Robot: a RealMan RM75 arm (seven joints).
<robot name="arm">
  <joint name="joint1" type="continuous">
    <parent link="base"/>
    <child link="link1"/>
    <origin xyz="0 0 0.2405"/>
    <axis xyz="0 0 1"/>
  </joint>
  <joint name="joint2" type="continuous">
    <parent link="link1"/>
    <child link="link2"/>
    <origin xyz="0 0 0"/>
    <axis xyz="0 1 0"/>
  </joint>
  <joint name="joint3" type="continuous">
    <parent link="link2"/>
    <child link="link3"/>
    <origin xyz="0 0 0.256"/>
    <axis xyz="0 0 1"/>
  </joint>
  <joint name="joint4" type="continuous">
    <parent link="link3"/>
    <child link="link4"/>
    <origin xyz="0 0 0"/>
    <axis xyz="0 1 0"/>
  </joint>
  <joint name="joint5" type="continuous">
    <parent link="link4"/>
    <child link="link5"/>
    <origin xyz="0 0 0.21"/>
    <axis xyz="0 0 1"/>
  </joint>
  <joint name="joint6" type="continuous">
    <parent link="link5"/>
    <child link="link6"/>
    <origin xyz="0 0 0"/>
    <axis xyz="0 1 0"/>
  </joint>
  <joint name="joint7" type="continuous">
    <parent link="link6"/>
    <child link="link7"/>
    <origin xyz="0 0 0.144"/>
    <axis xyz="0 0 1"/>
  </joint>
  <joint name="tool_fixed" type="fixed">
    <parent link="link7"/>
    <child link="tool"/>
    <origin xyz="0 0 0"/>
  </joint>
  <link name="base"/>
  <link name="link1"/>
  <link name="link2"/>
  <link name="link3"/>
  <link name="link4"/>
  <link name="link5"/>
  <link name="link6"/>
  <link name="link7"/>
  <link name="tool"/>
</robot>
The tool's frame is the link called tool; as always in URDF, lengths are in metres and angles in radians. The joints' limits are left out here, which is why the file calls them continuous.
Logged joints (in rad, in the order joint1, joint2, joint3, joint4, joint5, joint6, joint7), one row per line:
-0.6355, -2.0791, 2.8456, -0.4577, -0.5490, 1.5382, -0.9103
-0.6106, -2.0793, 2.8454, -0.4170, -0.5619, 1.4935, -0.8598
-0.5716, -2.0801, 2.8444, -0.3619, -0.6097, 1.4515, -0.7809
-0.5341, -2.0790, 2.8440, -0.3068, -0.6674, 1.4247, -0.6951
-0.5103, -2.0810, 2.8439, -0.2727, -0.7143, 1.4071, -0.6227
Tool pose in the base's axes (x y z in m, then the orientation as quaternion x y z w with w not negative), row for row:
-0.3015, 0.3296, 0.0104, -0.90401, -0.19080, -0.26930, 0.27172
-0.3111, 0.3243, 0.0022, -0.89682, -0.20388, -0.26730, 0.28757
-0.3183, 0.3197, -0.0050, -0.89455, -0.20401, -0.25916, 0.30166
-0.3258, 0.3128, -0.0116, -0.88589, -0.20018, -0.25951, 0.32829
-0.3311, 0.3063, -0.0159, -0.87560, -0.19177, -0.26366, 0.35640
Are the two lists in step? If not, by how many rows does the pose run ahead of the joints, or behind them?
The pose runs 1 row behind the joints: the pose in row i belongs to the joints in row i - 1.
